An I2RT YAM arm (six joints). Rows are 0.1 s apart.
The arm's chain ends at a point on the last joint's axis. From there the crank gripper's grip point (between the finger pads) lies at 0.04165 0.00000 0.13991 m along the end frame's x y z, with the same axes.
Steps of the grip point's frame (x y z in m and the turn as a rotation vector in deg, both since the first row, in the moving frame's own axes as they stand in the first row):
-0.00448, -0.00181, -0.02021, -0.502, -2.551, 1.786
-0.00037, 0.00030, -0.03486, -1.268, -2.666, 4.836
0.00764, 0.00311, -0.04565, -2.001, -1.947, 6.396
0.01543, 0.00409, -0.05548, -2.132, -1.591, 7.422
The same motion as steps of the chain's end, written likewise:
0.00183, -0.00424, -0.02191, -0.502, -2.551, 1.786
0.00645, -0.00605, -0.03657, -1.268, -2.666, 4.836
0.01294, -0.00616, -0.04681, -2.001, -1.947, 6.396
0.02000, -0.00625, -0.05638, -2.132, -1.591, 7.422

